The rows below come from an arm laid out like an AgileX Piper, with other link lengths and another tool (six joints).
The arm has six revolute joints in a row. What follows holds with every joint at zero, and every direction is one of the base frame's.
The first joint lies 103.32 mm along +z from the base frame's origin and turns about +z.
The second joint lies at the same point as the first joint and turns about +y.
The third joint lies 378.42 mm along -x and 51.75 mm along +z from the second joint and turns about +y.
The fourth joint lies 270.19 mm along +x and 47.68 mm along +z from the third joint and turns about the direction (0.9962, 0, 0.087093).
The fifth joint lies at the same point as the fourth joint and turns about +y.
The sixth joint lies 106.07 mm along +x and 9.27 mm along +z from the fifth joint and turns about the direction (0.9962, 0, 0.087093).
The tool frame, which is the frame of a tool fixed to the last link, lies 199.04 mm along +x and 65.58 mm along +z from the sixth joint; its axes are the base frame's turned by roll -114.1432, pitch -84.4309 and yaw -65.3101 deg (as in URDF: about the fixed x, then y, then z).
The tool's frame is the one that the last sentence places.
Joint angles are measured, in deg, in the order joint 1, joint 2, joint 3, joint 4, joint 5, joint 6. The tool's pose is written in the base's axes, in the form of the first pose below.
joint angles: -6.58, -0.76, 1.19, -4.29, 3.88, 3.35
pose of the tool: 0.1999 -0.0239 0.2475 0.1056 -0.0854 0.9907 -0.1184 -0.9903 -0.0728
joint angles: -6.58, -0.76, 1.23, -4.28, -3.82, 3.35
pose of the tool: 0.1907 -0.0197 0.2880 -0.0254 -0.0692 0.9973 -0.0989 -0.9925 -0.0714
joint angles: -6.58, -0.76, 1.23, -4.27, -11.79, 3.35
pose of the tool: 0.1755 -0.0148 0.3286 -0.1616 -0.0537 0.9854 -0.0791 -0.9946 -0.0672
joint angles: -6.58, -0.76, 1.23, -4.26, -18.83, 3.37
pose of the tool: 0.1574 -0.0101 0.3624 -0.2796 -0.0419 0.9592 -0.0620 -0.9962 -0.0616
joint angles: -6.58, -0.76, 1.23, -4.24, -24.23, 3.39
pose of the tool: 0.1409 -0.0064 0.3866 -0.3675 -0.0342 0.9294 -0.0494 -0.9972 -0.0562
